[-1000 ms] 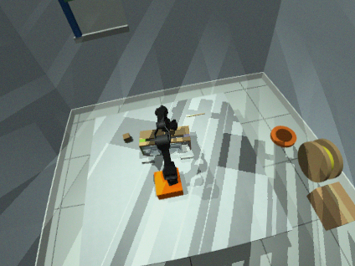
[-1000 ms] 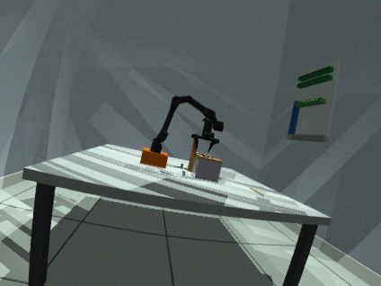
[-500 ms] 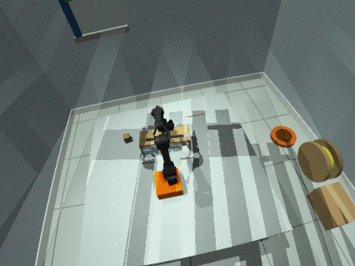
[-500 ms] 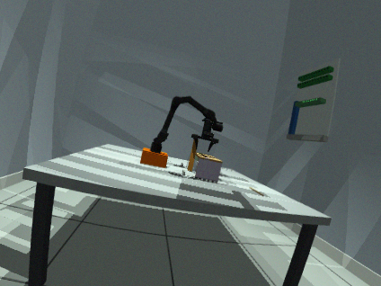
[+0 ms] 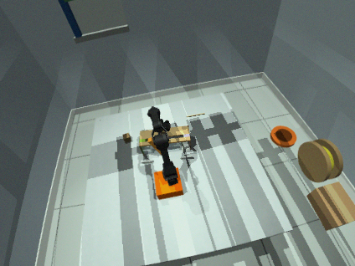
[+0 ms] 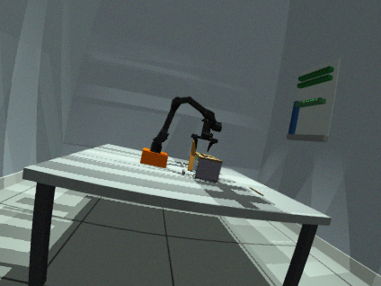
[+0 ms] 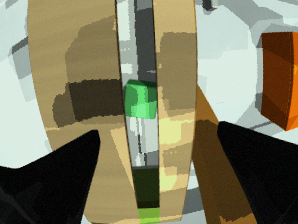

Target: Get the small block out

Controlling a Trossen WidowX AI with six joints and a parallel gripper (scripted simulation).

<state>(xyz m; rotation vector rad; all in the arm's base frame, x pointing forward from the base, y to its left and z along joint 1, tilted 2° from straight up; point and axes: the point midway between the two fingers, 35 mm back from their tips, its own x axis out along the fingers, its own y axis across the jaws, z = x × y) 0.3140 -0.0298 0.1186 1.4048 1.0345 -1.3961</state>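
Now: gripper tip 10 mm short of the green block, 10 mm to the left of it and 70 mm above it. From my gripper tip the other things lie so: tan block (220 mm ahead, 270 mm to the left, 130 mm below); then thin stick (240 mm ahead, 370 mm to the right, 160 mm below); then box (10 mm to the right, 100 mm below).
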